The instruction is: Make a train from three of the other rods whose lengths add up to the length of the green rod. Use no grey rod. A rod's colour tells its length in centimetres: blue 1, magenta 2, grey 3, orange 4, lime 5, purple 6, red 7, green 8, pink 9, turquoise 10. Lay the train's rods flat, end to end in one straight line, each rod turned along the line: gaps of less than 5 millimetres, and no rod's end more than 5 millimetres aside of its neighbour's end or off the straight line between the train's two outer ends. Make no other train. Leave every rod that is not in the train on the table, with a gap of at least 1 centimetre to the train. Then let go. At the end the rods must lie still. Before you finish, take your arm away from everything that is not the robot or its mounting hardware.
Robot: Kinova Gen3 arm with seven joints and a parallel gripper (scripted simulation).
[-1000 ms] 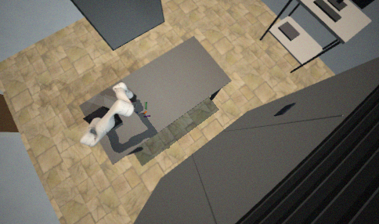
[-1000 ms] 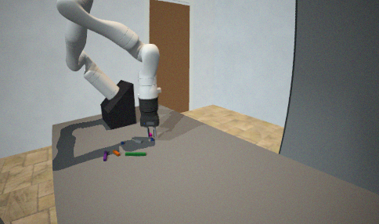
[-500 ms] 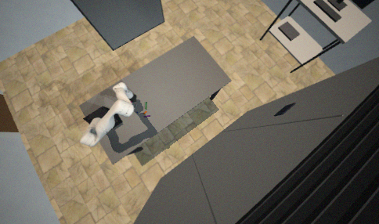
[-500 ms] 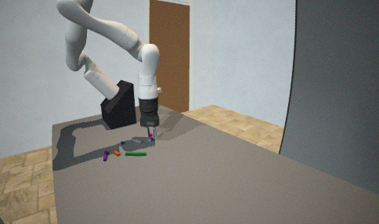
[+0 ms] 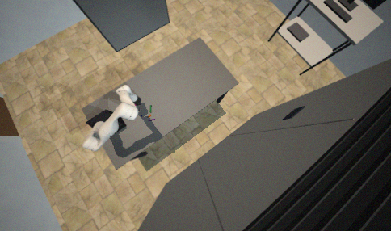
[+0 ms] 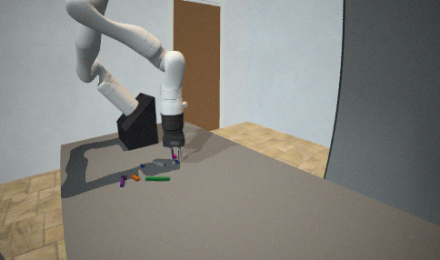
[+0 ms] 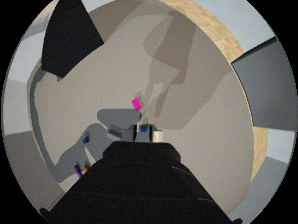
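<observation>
Right now my hand is 4 cm past the magenta rod, 2 cm to the right of it and 3 cm above it. The rest, counted from my hand: orange rod: 2 cm ahead, 18 cm to the right, 3 cm below; green rod: 7 cm ahead, 12 cm to the right, 3 cm below; grey rod: 2 cm behind, 6 cm to the right, 3 cm below.
</observation>
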